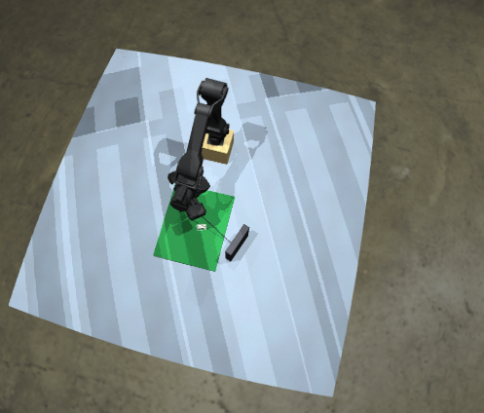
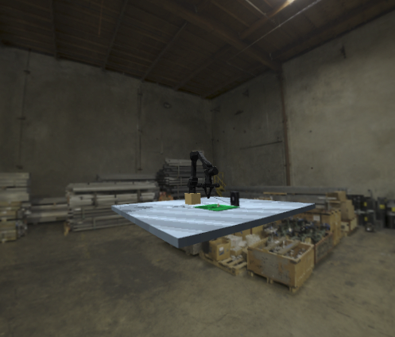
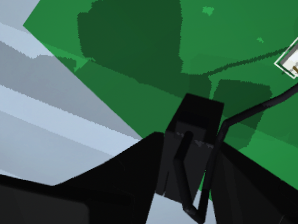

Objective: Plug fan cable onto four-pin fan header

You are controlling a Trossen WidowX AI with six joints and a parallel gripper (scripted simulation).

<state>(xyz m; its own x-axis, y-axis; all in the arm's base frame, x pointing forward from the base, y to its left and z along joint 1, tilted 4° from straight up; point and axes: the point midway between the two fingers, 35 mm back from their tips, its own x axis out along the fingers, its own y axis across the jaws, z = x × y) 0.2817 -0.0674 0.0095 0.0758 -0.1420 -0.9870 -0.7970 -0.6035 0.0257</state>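
Now: gripper tip 5 cm short of the green board, 4 cm to the right of it and 11 cm above it. From my gripper tip the other things lie so: black plug 1 cm ahead; fan 10 cm ahead, 20 cm to the left, 4 cm below.
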